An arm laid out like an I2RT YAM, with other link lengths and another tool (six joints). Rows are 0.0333 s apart.
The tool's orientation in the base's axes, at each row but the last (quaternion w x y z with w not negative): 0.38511, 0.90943, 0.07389, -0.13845; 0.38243, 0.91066, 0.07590, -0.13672; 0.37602, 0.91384, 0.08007, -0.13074; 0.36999, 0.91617, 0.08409, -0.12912; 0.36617, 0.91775, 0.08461, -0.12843; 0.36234, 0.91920, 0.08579, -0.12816; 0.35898, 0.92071, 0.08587, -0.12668; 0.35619, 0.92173, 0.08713, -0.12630
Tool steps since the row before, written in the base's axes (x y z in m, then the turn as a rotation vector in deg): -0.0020, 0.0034, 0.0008, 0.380, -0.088, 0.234; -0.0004, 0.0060, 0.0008, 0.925, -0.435, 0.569; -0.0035, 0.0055, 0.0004, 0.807, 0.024, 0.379; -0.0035, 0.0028, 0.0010, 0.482, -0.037, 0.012; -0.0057, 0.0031, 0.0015, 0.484, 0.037, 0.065; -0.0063, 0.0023, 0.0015, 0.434, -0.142, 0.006; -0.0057, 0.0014, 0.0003, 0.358, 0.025, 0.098; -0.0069, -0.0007, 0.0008, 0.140, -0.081, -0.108
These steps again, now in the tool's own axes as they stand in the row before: -0.0021, -0.0023, -0.0026, 0.287, 0.312, -0.166; -0.0004, -0.0037, -0.0048, 0.690, 0.912, -0.246; -0.0032, -0.0045, -0.0035, 0.657, 0.433, -0.420; -0.0035, -0.0022, -0.0020, 0.453, 0.155, -0.066; -0.0057, -0.0027, -0.0022, 0.444, 0.136, -0.155; -0.0063, -0.0023, -0.0015, 0.402, 0.215, 0.018; -0.0054, -0.0022, -0.0002, 0.314, 0.134, -0.148; -0.0069, -0.0007, 0.0011, 0.160, 0.026, 0.108
